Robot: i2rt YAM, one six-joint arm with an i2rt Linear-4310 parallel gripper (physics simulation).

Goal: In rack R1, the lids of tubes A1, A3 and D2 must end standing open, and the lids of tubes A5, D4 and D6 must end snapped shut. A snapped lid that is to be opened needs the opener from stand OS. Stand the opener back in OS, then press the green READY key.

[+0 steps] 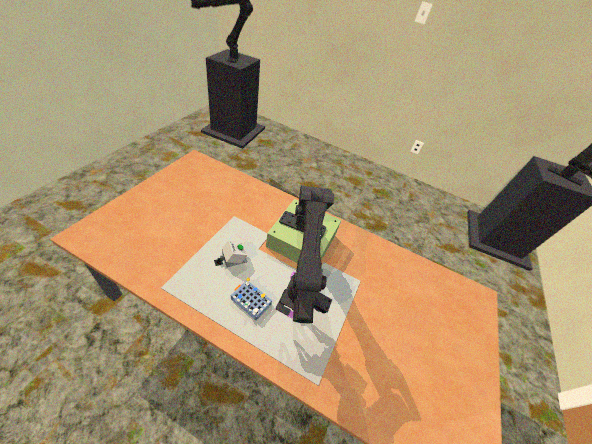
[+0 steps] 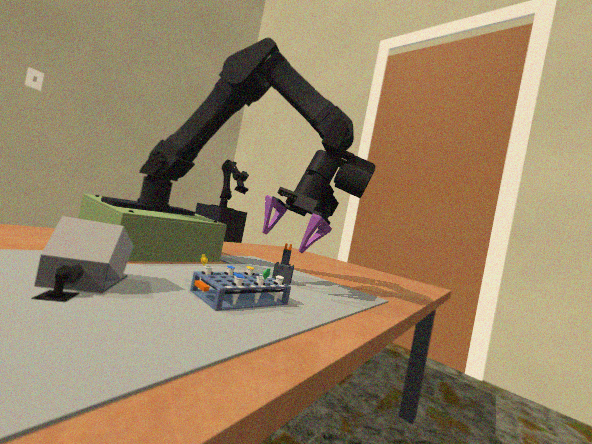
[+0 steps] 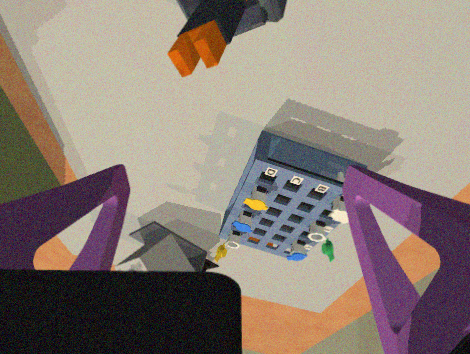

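My gripper is open and empty, its purple fingers wide apart above the mat. The orange-tipped opener stands upright in dark stand OS, below the fingers and apart from them. Blue rack R1 holds several tubes. An end yellow lid and a green lid stand open. Another yellow lid and two blue lids also show; their seating and tube labels are unclear. The green READY key is on a grey box.
The rack, opener stand and grey box stand on a pale mat. A small black fixture is beside the box. My arm's green base is behind. The orange table extends around the mat.
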